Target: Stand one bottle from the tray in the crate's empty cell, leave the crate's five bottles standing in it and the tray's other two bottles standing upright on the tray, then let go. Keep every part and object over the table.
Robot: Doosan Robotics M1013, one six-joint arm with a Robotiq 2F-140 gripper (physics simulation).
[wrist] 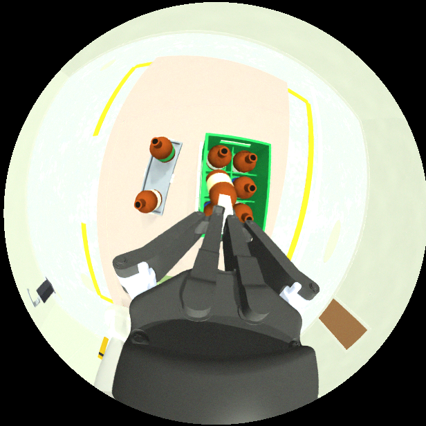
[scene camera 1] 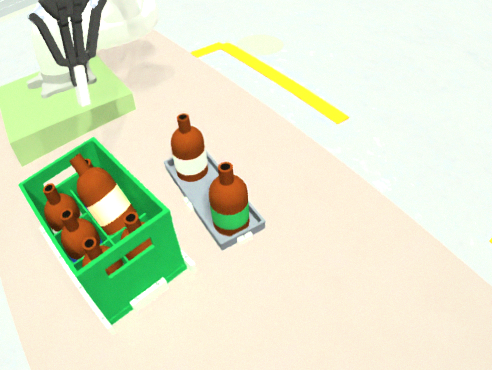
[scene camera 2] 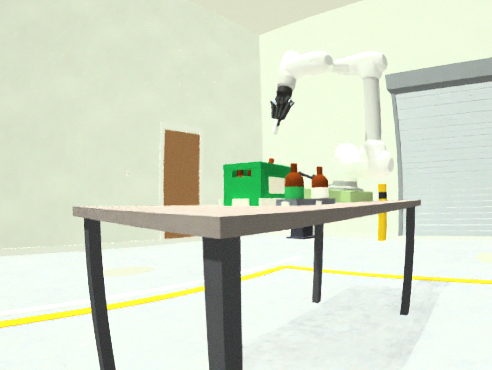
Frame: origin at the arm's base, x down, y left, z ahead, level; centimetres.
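Where they show: gripper, fingertip midpoint: (scene camera 1: 84, 103) (scene camera 2: 274, 133); arm's base, link origin: (scene camera 1: 66, 78) (scene camera 2: 344, 190).
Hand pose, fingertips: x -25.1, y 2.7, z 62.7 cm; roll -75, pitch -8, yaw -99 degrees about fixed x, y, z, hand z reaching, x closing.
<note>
Each offset is from my fingertips to the centre of the thing. "spot": to the spot under its first point. Level surfaces: height alone.
My gripper (scene camera 1: 82, 91) (scene camera 2: 275, 129) (wrist: 222, 203) is shut and empty, high above the table on the robot-base side. The green crate {dx +23.3, dy -5.6, dz +4.6 cm} (scene camera 1: 165, 250) (scene camera 2: 242, 191) (wrist: 267, 175) holds a cream-labelled brown bottle {dx +17.7, dy -3.1, dz +1.2 cm} (scene camera 1: 106, 200) (wrist: 220, 185) that leans well over, its neck towards the robot base. Other brown bottles {dx +23.6, dy -10.0, dz +5.7 cm} (scene camera 1: 80, 237) (wrist: 219, 156) stand in cells around it; one {spot: dx +15.8, dy -2.9, dz -4.8 cm} (scene camera 1: 89, 163) (wrist: 207, 210) is mostly hidden behind it. On the grey tray {dx +30.8, dy +19.0, dz +1.0 cm} (scene camera 1: 200, 195) (scene camera 2: 302, 201) (wrist: 159, 175), a green-labelled bottle {dx +23.9, dy +19.5, dz +9.7 cm} (scene camera 1: 229, 200) (scene camera 2: 294, 184) (wrist: 161, 149) and a white-labelled bottle {dx +23.9, dy +18.5, dz -8.2 cm} (scene camera 1: 189, 150) (scene camera 2: 319, 182) (wrist: 147, 201) stand upright.
The crate and tray stand side by side on the table {dx +32.1 cm} (scene camera 1: 325, 280) (scene camera 2: 150, 212) (wrist: 220, 95), with a gap between them. The light green base block (scene camera 1: 75, 120) (scene camera 2: 355, 196) under the arm is close behind the crate. The crate's walls rise around its bottles.
</note>
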